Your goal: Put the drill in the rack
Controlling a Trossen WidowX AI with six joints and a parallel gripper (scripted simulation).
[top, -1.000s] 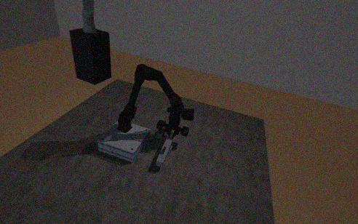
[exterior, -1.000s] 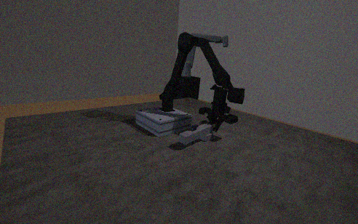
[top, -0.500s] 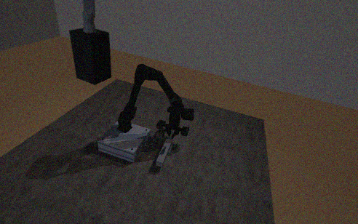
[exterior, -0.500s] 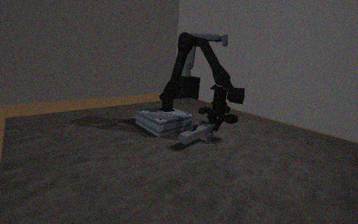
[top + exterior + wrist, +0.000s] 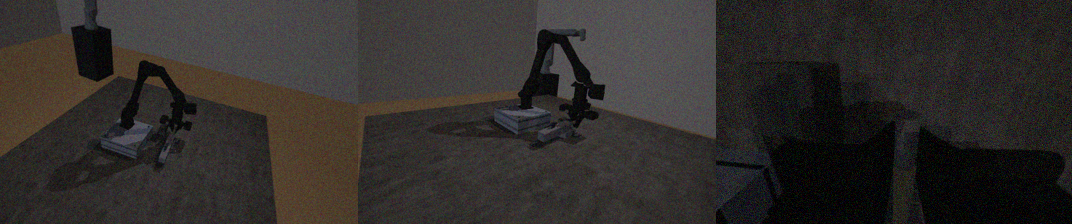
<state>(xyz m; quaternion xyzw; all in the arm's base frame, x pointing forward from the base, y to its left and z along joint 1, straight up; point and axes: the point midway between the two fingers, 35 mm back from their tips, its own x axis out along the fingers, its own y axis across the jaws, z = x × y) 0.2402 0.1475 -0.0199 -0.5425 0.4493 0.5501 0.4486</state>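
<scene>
My gripper tip is 10 mm short of the drill, 40 mm to the left of it and 30 mm below it. The rest, counted from my gripper tip: dark key (40 mm ahead, 180 mm to the right, 30 mm above); grey fixture block (30 mm ahead, 150 mm to the right, 20 mm above).
</scene>
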